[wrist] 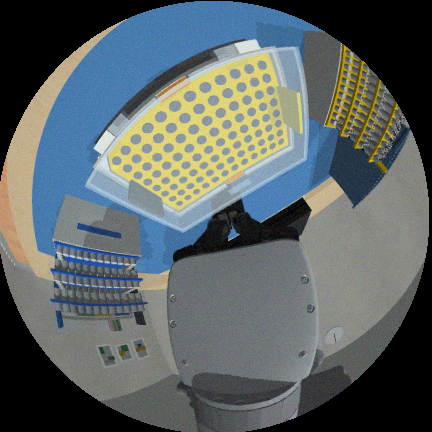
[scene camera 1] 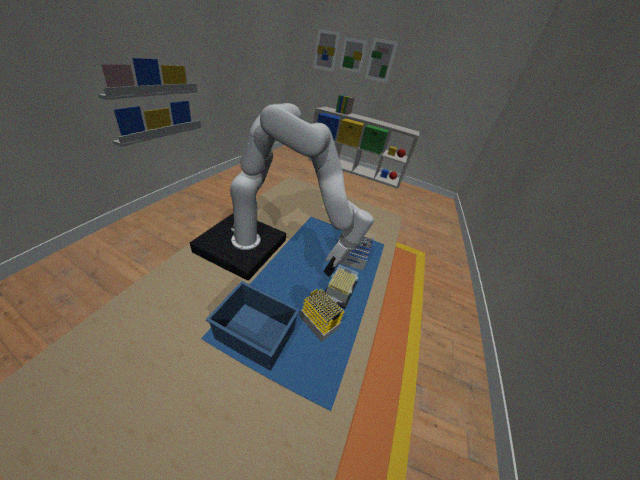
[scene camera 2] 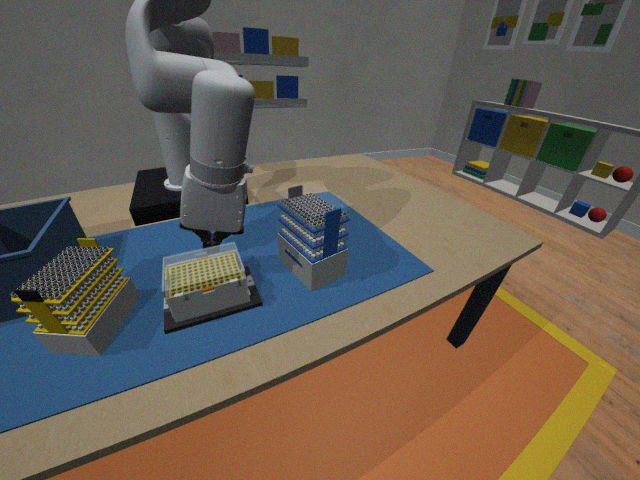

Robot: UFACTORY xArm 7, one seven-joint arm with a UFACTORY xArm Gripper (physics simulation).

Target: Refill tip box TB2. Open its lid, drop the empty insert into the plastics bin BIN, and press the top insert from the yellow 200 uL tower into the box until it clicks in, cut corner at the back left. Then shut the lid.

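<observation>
The tip box [scene camera 1: 340, 287] [scene camera 2: 210, 303] [wrist: 192, 130] stands on a dark base on the blue mat. Its clear lid is down over a yellow insert with empty holes. My gripper [scene camera 1: 329, 269] [scene camera 2: 211, 243] [wrist: 225, 192] is shut and empty, with its fingertips close behind the lid's back edge; whether they touch it I cannot tell. The yellow tower [scene camera 1: 322, 310] [scene camera 2: 77, 297] [wrist: 367, 100] holds several stacked inserts with tips, to the left of the box in scene camera 2. The blue plastics bin [scene camera 1: 252, 325] [scene camera 2: 36, 232] stands beyond that tower; its visible floor in scene camera 1 is bare.
A blue tower [scene camera 1: 359, 253] [scene camera 2: 312, 242] [wrist: 97, 270] stands on the other side of the box, near my gripper. The blue mat [scene camera 1: 310, 361] [scene camera 2: 382, 273] lies on the wooden table [scene camera 1: 155, 403] [scene camera 2: 465, 248]. The arm's black base plate [scene camera 1: 217, 248] is behind the mat.
</observation>
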